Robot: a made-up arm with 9 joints. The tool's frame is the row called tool.
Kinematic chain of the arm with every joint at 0, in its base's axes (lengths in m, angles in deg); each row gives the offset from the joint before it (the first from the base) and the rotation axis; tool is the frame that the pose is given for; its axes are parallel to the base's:
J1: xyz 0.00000 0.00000 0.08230 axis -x
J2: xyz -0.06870 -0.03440 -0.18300 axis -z
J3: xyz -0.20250 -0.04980 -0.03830 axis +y
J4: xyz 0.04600 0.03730 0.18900 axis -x
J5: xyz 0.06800 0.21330 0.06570 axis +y
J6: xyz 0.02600 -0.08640 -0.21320 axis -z
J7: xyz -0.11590 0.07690 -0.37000 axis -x
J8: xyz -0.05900 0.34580 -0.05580 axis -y
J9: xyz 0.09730 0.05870 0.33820 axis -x
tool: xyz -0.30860 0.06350 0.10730
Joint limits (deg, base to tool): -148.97..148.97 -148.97..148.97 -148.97..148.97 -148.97..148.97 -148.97..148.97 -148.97..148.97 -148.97..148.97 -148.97..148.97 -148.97..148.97
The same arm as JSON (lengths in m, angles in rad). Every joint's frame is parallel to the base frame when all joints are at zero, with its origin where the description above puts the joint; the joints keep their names.
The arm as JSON. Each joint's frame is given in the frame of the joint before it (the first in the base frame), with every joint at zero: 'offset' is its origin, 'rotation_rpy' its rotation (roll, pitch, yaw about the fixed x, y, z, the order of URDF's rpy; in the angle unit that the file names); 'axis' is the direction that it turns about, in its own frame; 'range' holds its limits. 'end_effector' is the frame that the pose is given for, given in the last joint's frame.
{"length_unit": "m", "angle_unit": "rad", "chain": [{"id": "J1", "offset": [0.0, 0.0, 0.0823], "rotation_rpy": [0.0, 0.0, 0.0], "axis": "-x", "range": [-2.6, 2.6]}, {"id": "J2", "offset": [-0.0687, -0.0344, -0.183], "rotation_rpy": [0.0, 0.0, 0.0], "axis": "-z", "range": [-2.6, 2.6]}, {"id": "J3", "offset": [-0.2025, -0.0498, -0.0383], "rotation_rpy": [0.0, 0.0, 0.0], "axis": "+y", "range": [-2.6, 2.6]}, {"id": "J4", "offset": [0.046, 0.0373, 0.189], "rotation_rpy": [0.0, 0.0, 0.0], "axis": "-x", "range": [-2.6, 2.6]}, {"id": "J5", "offset": [0.068, 0.2133, 0.0657], "rotation_rpy": [0.0, 0.0, 0.0], "axis": "+y", "range": [-2.6, 2.6]}, {"id": "J6", "offset": [0.026, -0.0864, -0.2132], "rotation_rpy": [0.0, 0.0, 0.0], "axis": "-z", "range": [-2.6, 2.6]}, {"id": "J7", "offset": [-0.1159, 0.0769, -0.37], "rotation_rpy": [0.0, 0.0, 0.0], "axis": "-x", "range": [-2.6, 2.6]}, {"id": "J8", "offset": [-0.059, 0.3458, -0.0558], "rotation_rpy": [0.0, 0.0, 0.0], "axis": "-y", "range": [-2.6, 2.6]}, {"id": "J9", "offset": [0.0973, 0.0587, 0.3382], "rotation_rpy": [0.0, 0.0, 0.0], "axis": "-x", "range": [-2.6, 2.6]}], "end_effector": {"offset": [-0.3086, 0.0635, 0.1073], "rotation_rpy": [0.0, 0.0, 0.0]}}
